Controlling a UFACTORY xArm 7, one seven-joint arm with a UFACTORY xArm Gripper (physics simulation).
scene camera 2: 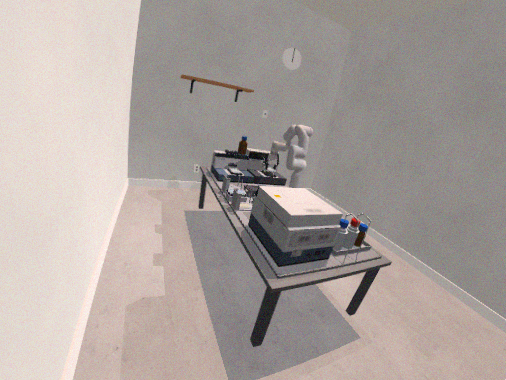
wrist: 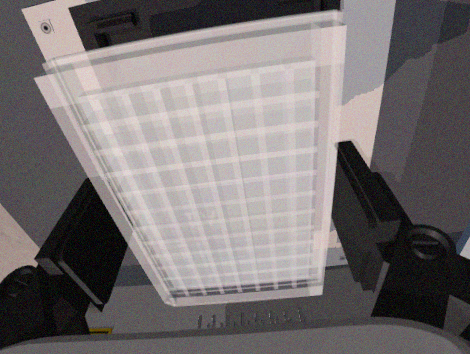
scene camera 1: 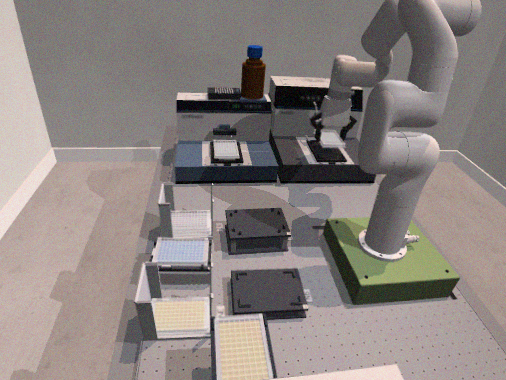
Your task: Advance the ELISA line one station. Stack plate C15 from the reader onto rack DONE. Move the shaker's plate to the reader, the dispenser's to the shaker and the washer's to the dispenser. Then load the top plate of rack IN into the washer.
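Places are measured from the arm's base along level axes (x ahead, y left, z up), in centimetres.
Where they show: gripper, between the fingertips: [scene camera 2: 270, 169] [wrist: 220, 188] [scene camera 1: 329, 140]; arm's base, origin of its link: [scene camera 1: 381, 245].
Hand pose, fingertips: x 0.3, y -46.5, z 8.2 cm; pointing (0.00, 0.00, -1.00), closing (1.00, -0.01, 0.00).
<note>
Each offset is from my fingertips to the top centre of the thing. "pt": to the spot under its first point.
My gripper [scene camera 1: 331, 141] [wrist: 220, 188] is shut on a clear well plate @(dx +0.0, dy -0.6, dz +1.2 cm) [scene camera 1: 332, 136] [wrist: 223, 168], with a finger on each long side. It holds the plate a little above the dark, bare nest @(pt dx +0.8, dy +2.7, dz -4.3 cm) [scene camera 1: 327, 154] of the right-hand black instrument @(pt dx +8.8, dy -18.2, dz +10.2 cm) [scene camera 1: 297, 96] at the back. In the wrist view the plate looks skewed between the fingers. A second clear plate @(dx +37.3, dy -2.2, dz -3.8 cm) [scene camera 1: 226, 150] sits in the nest of the blue instrument @(pt dx +50.3, dy +3.4, dz -6.6 cm) [scene camera 1: 189, 162] to the left. The two black stations in the middle, the block @(dx +30.4, dy +35.5, dz -6.5 cm) [scene camera 1: 257, 226] and the flat nest @(dx +30.7, dy +56.3, dz -9.5 cm) [scene camera 1: 268, 290], carry no plate.
On the left stand racks with a clear plate @(dx +50.3, dy +30.2, dz -9.9 cm) [scene camera 1: 191, 222], a blue plate @(dx +51.5, dy +45.9, dz -6.5 cm) [scene camera 1: 181, 250] and a yellow plate @(dx +51.8, dy +60.4, dz -11.2 cm) [scene camera 1: 180, 314]. Another yellow plate @(dx +40.6, dy +76.0, dz +0.0 cm) [scene camera 1: 243, 348] lies at the front. A brown bottle @(pt dx +27.1, dy -15.5, dz +18.4 cm) [scene camera 1: 253, 75] tops the blue instrument. The arm's green base [scene camera 1: 395, 275] is on the right.
</note>
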